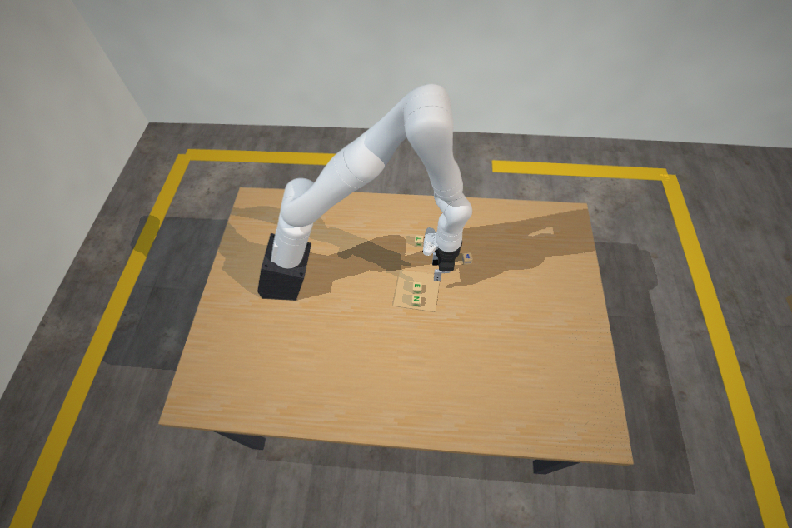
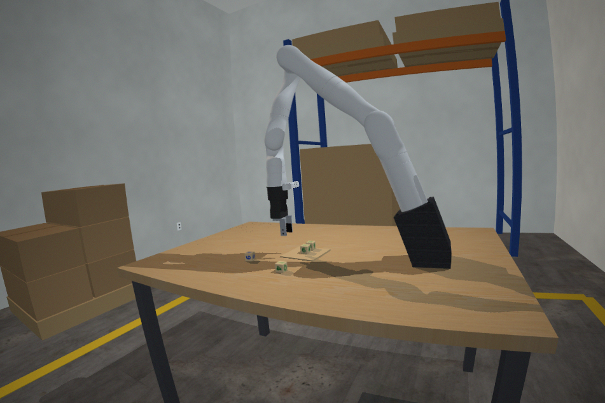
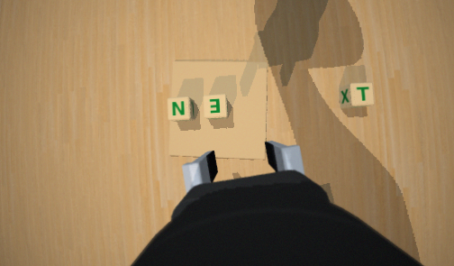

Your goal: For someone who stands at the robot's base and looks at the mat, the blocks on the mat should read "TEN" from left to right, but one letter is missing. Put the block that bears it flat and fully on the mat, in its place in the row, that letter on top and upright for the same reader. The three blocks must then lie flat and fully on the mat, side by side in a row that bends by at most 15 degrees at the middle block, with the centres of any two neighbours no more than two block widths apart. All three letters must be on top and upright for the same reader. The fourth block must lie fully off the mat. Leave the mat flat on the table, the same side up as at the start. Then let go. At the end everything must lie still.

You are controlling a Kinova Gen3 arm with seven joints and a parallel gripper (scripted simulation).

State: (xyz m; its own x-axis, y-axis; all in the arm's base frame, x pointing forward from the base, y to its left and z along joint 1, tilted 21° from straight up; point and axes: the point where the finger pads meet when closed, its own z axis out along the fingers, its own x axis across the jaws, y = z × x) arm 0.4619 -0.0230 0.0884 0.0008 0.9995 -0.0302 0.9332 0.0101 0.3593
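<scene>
My hand is 40 mm past the T block, 170 mm to the right of it and 80 mm above it. From my hand the other things lie so: mat 60 mm behind, 20 mm to the right, 100 mm below; E block 60 mm behind, 20 mm to the right, 80 mm below.
</scene>
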